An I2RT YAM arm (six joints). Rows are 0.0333 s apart.
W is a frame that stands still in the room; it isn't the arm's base.
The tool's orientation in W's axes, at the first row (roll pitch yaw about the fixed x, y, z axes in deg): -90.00, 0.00, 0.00
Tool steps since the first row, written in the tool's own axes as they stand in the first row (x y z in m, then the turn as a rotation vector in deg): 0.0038, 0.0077, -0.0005, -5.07, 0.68, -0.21; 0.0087, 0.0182, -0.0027, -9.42, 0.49, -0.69; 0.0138, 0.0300, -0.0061, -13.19, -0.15, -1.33; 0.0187, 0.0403, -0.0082, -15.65, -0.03, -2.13; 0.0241, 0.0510, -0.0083, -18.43, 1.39, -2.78; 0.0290, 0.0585, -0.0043, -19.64, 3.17, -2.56; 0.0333, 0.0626, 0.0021, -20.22, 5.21, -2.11; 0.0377, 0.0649, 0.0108, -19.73, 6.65, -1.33; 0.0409, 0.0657, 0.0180, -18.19, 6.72, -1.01; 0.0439, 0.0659, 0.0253, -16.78, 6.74, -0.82
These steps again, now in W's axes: 0.0038, -0.0005, -0.0077, -5.07, -0.21, -0.68; 0.0087, -0.0027, -0.0182, -9.42, -0.69, -0.49; 0.0138, -0.0061, -0.0300, -13.19, -1.33, 0.15; 0.0187, -0.0082, -0.0403, -15.65, -2.13, 0.03; 0.0241, -0.0083, -0.0510, -18.43, -2.78, -1.39; 0.0290, -0.0043, -0.0585, -19.64, -2.56, -3.17; 0.0333, 0.0021, -0.0626, -20.22, -2.11, -5.21; 0.0377, 0.0108, -0.0649, -19.73, -1.33, -6.65; 0.0409, 0.0180, -0.0657, -18.19, -1.01, -6.72; 0.0439, 0.0253, -0.0659, -16.78, -0.82, -6.74
